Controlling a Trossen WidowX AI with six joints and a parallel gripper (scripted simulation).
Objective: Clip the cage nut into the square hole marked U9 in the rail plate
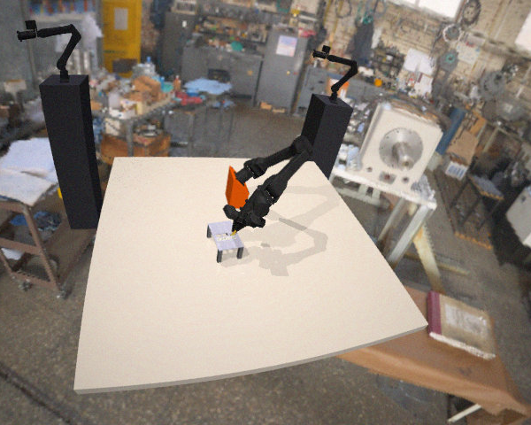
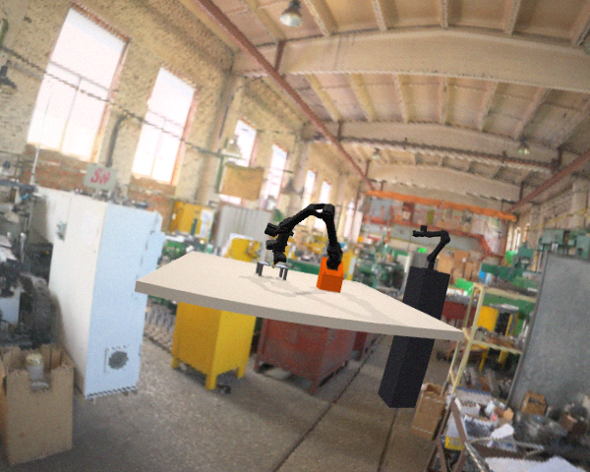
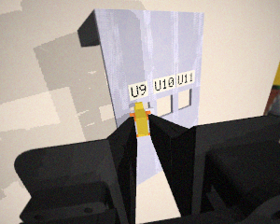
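My gripper tip is 10 mm above the orange cage nut.
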